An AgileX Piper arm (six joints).
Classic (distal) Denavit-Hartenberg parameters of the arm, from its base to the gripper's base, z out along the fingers. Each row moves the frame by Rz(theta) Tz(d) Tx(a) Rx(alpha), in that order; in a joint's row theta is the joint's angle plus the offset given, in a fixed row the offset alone. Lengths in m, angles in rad.
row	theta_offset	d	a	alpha
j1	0	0.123	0	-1.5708
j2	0.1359	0	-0.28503	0
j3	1.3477	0	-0.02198	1.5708
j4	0	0.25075	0	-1.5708
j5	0	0	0	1.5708
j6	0	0.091	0	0
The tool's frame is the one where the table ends.
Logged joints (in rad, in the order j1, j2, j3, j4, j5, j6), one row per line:
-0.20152, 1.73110, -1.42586, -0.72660, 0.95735, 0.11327
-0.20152, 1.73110, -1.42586, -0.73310, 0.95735, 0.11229
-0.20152, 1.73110, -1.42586, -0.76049, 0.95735, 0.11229
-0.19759, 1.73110, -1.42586, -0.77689, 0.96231, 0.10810
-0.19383, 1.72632, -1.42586, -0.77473, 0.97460, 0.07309
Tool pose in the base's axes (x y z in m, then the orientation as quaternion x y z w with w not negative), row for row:
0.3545, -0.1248, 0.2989, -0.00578, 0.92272, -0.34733, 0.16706
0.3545, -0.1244, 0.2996, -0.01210, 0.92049, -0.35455, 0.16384
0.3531, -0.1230, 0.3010, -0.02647, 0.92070, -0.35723, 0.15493
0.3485, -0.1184, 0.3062, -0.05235, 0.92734, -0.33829, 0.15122
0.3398, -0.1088, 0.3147, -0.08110, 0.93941, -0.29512, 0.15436
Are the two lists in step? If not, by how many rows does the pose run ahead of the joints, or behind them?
The pose runs 2 rows ahead of the joints: the pose in row i belongs to the joints in row i + 2.
